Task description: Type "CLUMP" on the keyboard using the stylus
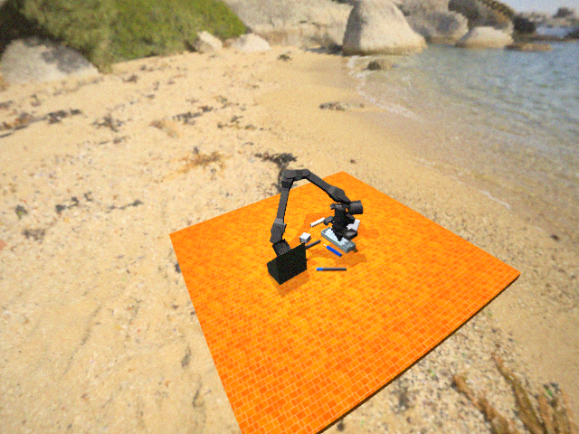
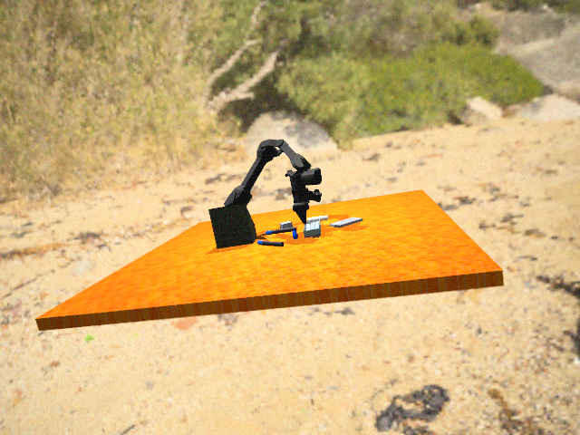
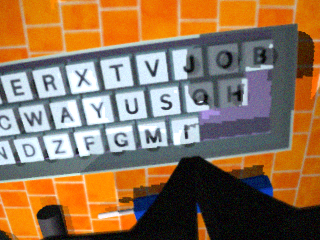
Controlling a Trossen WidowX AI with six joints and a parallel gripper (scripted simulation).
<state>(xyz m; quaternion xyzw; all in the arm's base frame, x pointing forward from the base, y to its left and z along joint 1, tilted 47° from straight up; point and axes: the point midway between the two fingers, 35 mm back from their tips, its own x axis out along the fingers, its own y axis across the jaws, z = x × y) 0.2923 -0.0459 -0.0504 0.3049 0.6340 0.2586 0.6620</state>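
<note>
Right now the blue stylus is 50 mm behind my gripper tip, 30 mm to the left of it and 30 mm below it. The rest, counted from my gripper tip: small grey block 170 mm to the left, 90 mm behind, 30 mm below.
</note>
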